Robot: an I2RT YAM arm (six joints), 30 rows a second.
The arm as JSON. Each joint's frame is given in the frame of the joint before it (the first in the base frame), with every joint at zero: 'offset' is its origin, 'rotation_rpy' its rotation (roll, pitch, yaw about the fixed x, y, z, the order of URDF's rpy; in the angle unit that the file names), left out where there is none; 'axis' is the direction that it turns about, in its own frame. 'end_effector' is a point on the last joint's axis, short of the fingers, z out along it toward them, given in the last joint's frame.
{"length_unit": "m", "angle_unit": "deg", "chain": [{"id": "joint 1", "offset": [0.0, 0.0, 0.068], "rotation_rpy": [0.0, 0.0, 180.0], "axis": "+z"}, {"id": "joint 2", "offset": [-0.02, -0.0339, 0.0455], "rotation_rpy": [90.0, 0.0, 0.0], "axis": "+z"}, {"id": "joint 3", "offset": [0.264, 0.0, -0.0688], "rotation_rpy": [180.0, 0.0, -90.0], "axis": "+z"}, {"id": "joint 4", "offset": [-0.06, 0.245, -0.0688], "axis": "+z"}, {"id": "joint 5", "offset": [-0.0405, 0.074, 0.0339], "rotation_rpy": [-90.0, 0.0, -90.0], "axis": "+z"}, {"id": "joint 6", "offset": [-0.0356, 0.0, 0.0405], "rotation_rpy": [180.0, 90.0, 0.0], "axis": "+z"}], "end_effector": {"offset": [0.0, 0.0, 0.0], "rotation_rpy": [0.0, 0.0, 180.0]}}
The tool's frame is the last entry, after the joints.
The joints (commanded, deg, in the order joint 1, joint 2, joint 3, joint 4, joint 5, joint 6), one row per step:
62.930 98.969 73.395 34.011 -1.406 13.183
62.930 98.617 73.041 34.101 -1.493 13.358
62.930 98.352 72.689 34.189 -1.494 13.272
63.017 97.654 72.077 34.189 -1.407 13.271
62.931 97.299 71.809 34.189 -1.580 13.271
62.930 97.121 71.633 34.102 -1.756 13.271
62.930 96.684 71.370 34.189 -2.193 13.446
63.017 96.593 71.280 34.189 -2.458 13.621
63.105 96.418 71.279 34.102 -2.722 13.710
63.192 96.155 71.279 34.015 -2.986 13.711
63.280 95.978 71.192 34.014 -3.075 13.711
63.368 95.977 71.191 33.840 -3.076 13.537
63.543 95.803 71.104 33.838 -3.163 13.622
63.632 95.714 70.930 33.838 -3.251 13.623
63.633 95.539 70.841 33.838 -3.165 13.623
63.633 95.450 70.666 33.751 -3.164 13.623
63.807 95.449 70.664 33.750 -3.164 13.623
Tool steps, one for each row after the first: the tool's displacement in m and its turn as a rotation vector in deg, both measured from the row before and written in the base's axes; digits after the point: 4 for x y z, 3 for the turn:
-0.0008 -0.0014 0.0004 0.147 0.105 0.112
-0.0006 -0.0011 -0.0002 -0.036 -0.077 -0.012
-0.0019 -0.0025 0.0010 0.082 -0.028 0.001
-0.0003 -0.0016 0.0008 0.066 -0.063 0.085
-0.0005 -0.0007 0.0000 -0.088 0.015 0.173
-0.0011 -0.0016 0.0015 0.275 -0.021 0.459
-0.0009 0.0000 0.0001 0.054 0.120 0.376
-0.0010 -0.0003 0.0010 0.095 0.004 0.363
-0.0012 -0.0006 0.0016 0.139 -0.116 0.348
-0.0009 -0.0004 0.0006 0.073 -0.053 0.176
-0.0005 0.0003 -0.0003 -0.224 -0.080 0.061
-0.0015 -0.0001 0.0006 0.103 0.027 0.274
-0.0008 -0.0001 -0.0005 -0.082 0.026 0.176
-0.0003 -0.0007 0.0006 0.083 -0.026 -0.084
-0.0002 -0.0004 -0.0007 -0.155 0.077 -0.001
-0.0011 0.0005 0.0000 -0.002 0.001 0.174

